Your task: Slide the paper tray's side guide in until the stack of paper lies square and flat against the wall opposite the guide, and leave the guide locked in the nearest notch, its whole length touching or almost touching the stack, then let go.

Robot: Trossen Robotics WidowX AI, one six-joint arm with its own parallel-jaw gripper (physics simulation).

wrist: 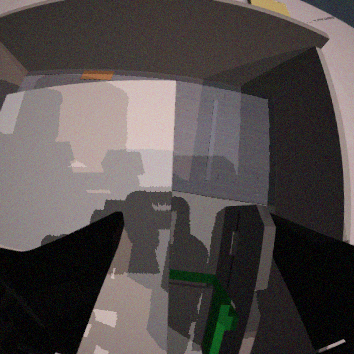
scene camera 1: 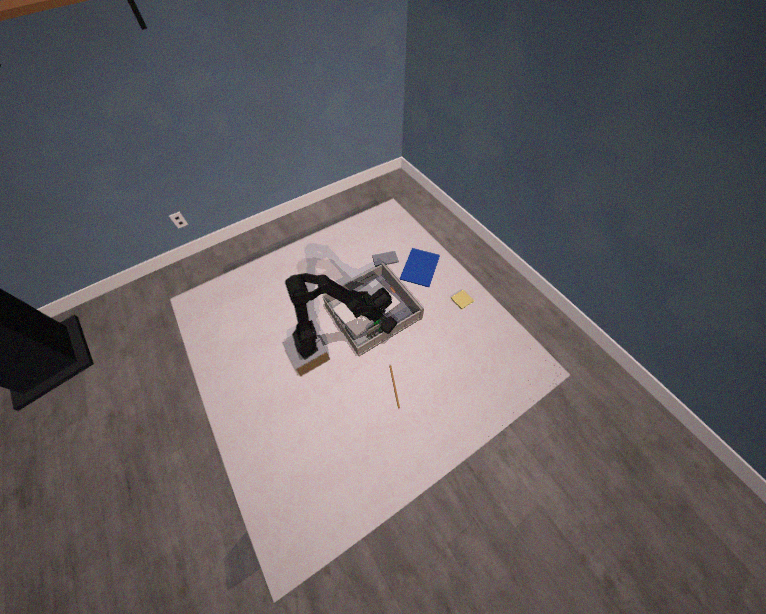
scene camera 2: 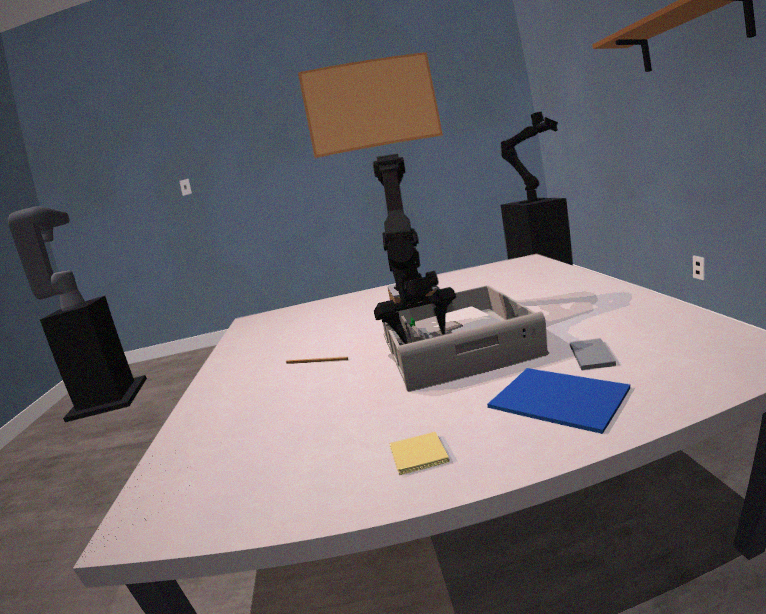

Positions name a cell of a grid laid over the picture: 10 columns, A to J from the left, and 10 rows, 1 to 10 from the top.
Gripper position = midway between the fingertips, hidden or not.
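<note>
My gripper (scene camera 2: F6) open, touching a white paper stack (scene camera 2: G6). Gripper also in the wrist view (wrist: F7). White paper stack also in the wrist view (wrist: C5) and in scene camera 1 (scene camera 1: E6). On the table: a blue book (scene camera 2: H7), a small grey block (scene camera 2: H6), a yellow sticky pad (scene camera 2: F8). Blue book also in scene camera 1 (scene camera 1: F5), but out of frame in the wrist view. A side guide (wrist: G9) too.
</note>
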